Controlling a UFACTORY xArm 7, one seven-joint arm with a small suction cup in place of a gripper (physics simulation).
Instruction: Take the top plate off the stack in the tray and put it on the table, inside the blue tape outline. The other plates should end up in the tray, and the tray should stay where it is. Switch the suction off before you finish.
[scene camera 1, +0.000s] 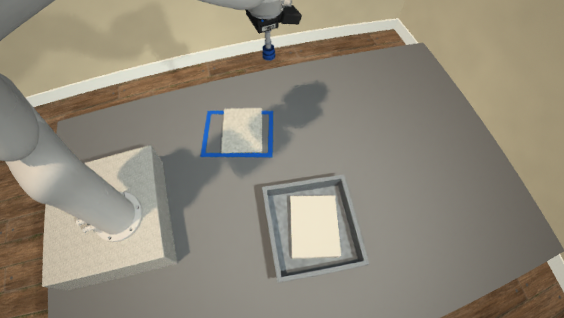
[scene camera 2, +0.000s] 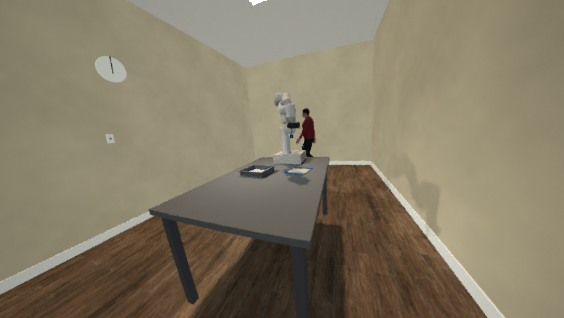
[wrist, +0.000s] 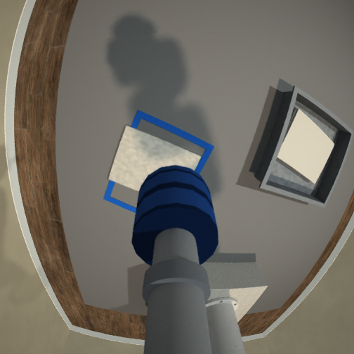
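Seen in the pictures: hand, tool point: (scene camera 1: 269, 56) (scene camera 2: 291, 138); arm's base, link origin: (scene camera 1: 118, 216) (scene camera 2: 286, 153).
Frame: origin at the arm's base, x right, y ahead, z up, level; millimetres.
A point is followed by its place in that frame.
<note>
A mottled pale plate (scene camera 1: 242, 131) {x -165, y 385, z -95 mm} (scene camera 2: 299, 171) {x -181, y 418, z -95 mm} (wrist: 150, 157) lies flat on the table at the blue tape outline (scene camera 1: 215, 155) {x -122, y 281, z -100 mm} (wrist: 175, 130). It covers part of the outline's back strip, and its edge appears to reach slightly past it; the side strips show gaps. The grey tray (scene camera 1: 270, 225) {x 153, y 340, z -51 mm} (scene camera 2: 250, 174) {x 221, y 542, z -77 mm} (wrist: 292, 195) holds a cream plate (scene camera 1: 315, 226) {x 197, y 448, z -80 mm} (scene camera 2: 257, 171) {x 199, y 433, z -84 mm} (wrist: 306, 146); how many lie beneath is hidden. My blue suction cup (scene camera 1: 269, 54) (scene camera 2: 291, 136) (wrist: 175, 187) hangs high above the table, with nothing on it, well apart from both plates.
The arm's speckled base block (scene camera 1: 110, 250) {x 74, y -37, z 0 mm} (scene camera 2: 289, 158) {x -49, y 109, z -41 mm} stands on the table (scene camera 1: 425, 175) {x 202, y 835, z -101 mm} (scene camera 2: 240, 200) {x 109, y 959, z -101 mm}, left of the tray in scene camera 1. A person in a red top (scene camera 2: 308, 128) stands behind the table beside the arm in scene camera 2. The arm's shadow falls near the outline.
</note>
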